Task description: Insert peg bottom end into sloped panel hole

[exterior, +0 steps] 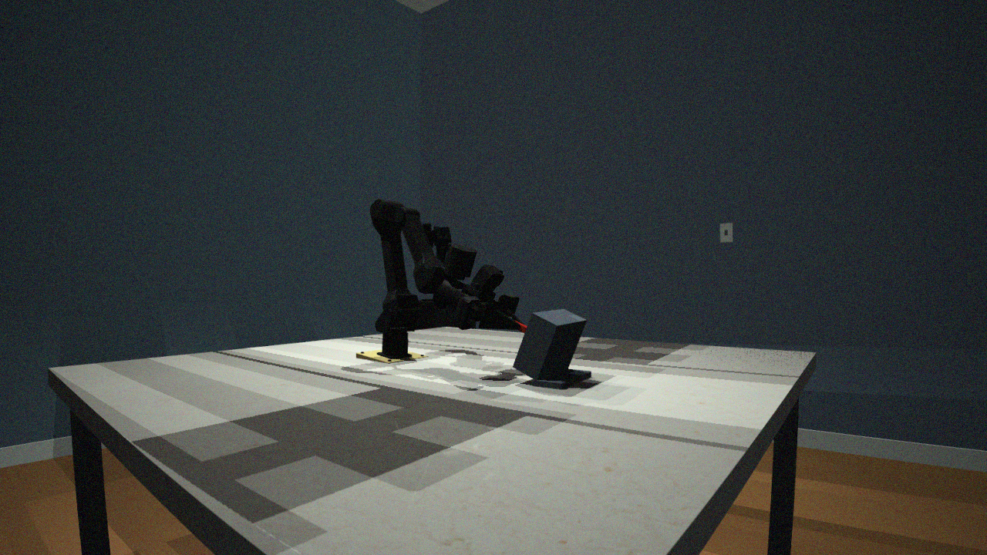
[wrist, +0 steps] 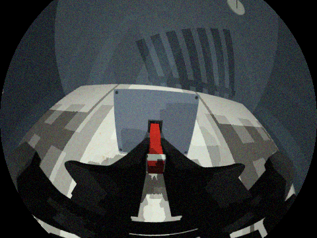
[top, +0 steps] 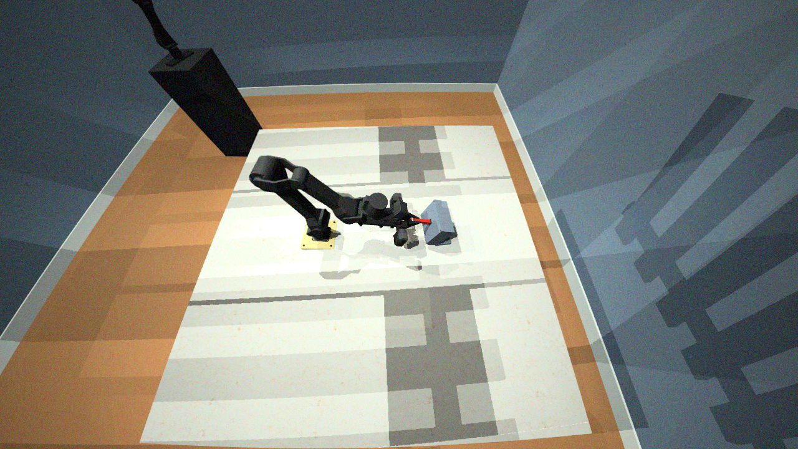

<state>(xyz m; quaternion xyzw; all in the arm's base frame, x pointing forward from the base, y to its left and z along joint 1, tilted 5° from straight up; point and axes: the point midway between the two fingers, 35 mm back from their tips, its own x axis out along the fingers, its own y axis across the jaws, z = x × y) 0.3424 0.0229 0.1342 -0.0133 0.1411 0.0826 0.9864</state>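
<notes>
Now: gripper tip 6 cm short of the sloped panel, 3 cm above it and 1 cm to the right of it. Round my gripper tip: red peg: 1 cm behind.
</notes>
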